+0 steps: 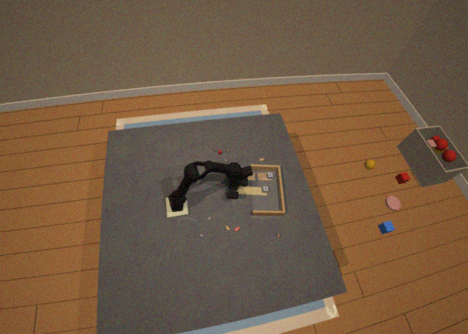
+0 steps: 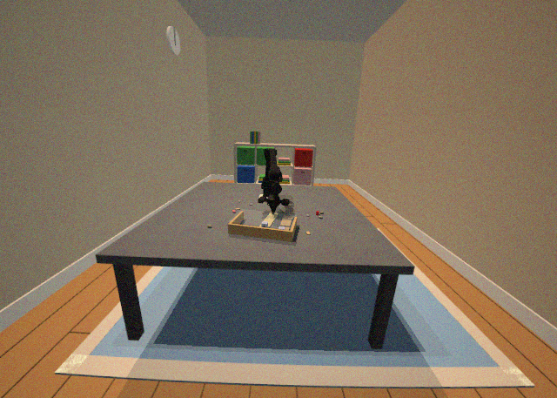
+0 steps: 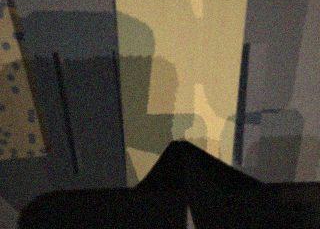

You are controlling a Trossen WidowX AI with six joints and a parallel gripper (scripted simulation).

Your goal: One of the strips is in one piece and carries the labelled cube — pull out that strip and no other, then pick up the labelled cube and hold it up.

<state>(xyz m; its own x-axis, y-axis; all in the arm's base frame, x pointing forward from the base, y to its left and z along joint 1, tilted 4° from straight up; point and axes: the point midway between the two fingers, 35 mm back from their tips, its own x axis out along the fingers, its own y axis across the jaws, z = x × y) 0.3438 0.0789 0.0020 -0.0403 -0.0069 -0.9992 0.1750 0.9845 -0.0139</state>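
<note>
The strip is 9 cm ahead of my gripper tip and 2 cm to the right of it.
</note>
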